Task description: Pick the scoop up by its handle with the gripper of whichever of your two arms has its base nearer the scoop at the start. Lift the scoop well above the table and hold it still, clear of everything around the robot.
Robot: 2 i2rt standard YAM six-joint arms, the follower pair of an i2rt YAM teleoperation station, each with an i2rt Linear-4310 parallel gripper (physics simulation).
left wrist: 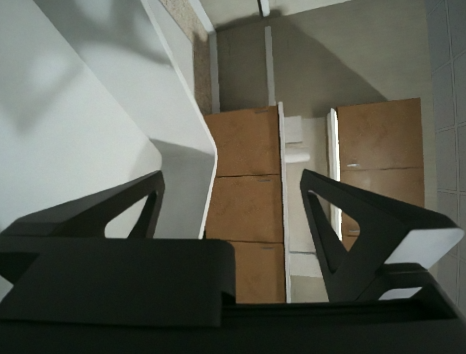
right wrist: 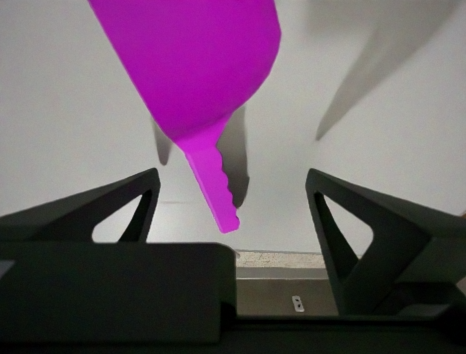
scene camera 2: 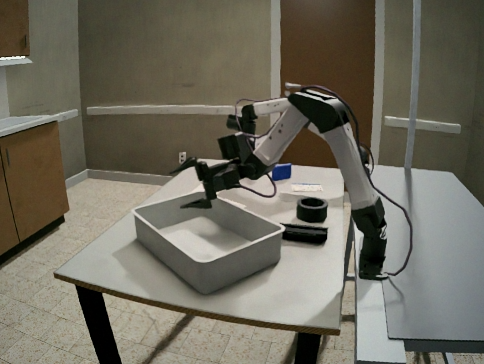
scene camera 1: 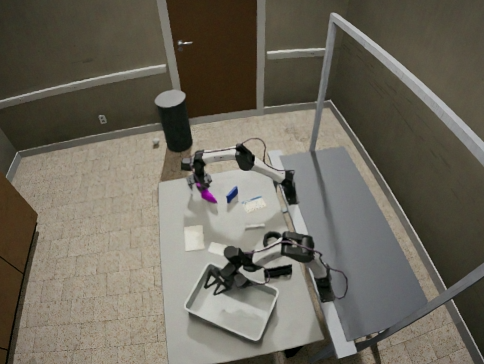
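Where they show: left gripper, fingertip midpoint: point(left wrist: 232, 177) point(scene camera 2: 174, 190) point(scene camera 1: 209, 291); right gripper, fingertip midpoint: point(right wrist: 232, 176) point(scene camera 1: 199, 187); left arm's base, origin of the base link: point(scene camera 2: 372, 258) point(scene camera 1: 322, 282); right arm's base, origin of the base link: point(scene camera 1: 289, 191).
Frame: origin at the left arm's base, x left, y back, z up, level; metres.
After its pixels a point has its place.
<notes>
The magenta scoop point(scene camera 1: 207, 195) {y -0.502, x -0.602, z 0.035 m} point(right wrist: 200, 65) {y -0.516, x -0.638, z 0.033 m} is on the table at the upper left in scene camera 1. Its wavy-edged handle points toward the bottom of the right wrist view, between the two fingers and touching neither. My right gripper point(scene camera 1: 198, 185) {y -0.549, x -0.703, z -0.007 m} point(right wrist: 232, 176) {y -0.549, x -0.703, z -0.007 m} is open above the handle; how high is hard to tell. In scene camera 2 the scoop does not show, and the right gripper is hidden behind the left arm. My left gripper point(scene camera 1: 211, 289) {y -0.532, x -0.001, z 0.125 m} point(scene camera 2: 177, 189) {y -0.532, x -0.001, z 0.125 m} point(left wrist: 232, 177) {y -0.532, x -0.001, z 0.125 m} is open and empty, above the far-left part of the grey tray.
The grey tray point(scene camera 1: 222, 324) {y -0.502, x 0.114, z -0.018 m} point(scene camera 2: 170, 255) {y -0.476, x 0.154, z 0.022 m} point(left wrist: 192, 195) {y -0.620, x -0.019, z 0.047 m} stands on the table. A blue block point(scene camera 1: 232, 194) {y -0.360, x -0.597, z 0.022 m} point(scene camera 2: 281, 171) {y -0.360, x -0.596, z 0.016 m} stands right of the scoop. Also there are a black ring point(scene camera 1: 271, 239) {y -0.193, x -0.303, z -0.014 m} point(scene camera 2: 312, 209) {y -0.188, x -0.218, z 0.025 m}, a black bar point(scene camera 1: 278, 271) {y -0.202, x -0.096, z 0.011 m} point(scene camera 2: 306, 233) {y -0.187, x -0.087, z 0.008 m}, a patterned packet point(scene camera 1: 254, 204) {y -0.243, x -0.535, z -0.019 m} and a pale sheet point(scene camera 1: 194, 238) {y -0.597, x -0.362, z -0.015 m}.
</notes>
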